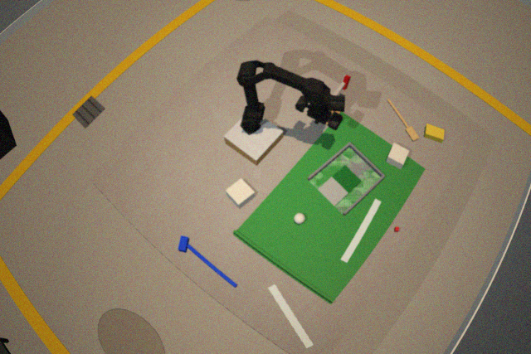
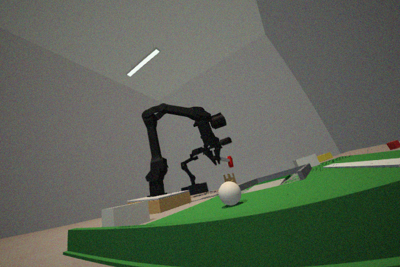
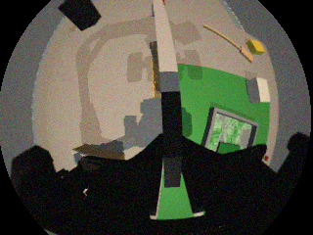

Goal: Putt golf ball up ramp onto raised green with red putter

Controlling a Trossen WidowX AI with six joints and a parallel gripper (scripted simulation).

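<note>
My gripper tip is 11 cm to the right of the red putter, 4 cm past it and 3 cm below it. Also, from my gripper tip: green mat: 28 cm ahead, 14 cm to the right, 12 cm below; then small red marker: 54 cm ahead, 12 cm below, 5 cm to the right; then white golf ball: 32 cm to the right, 23 cm ahead, 10 cm below.
</note>
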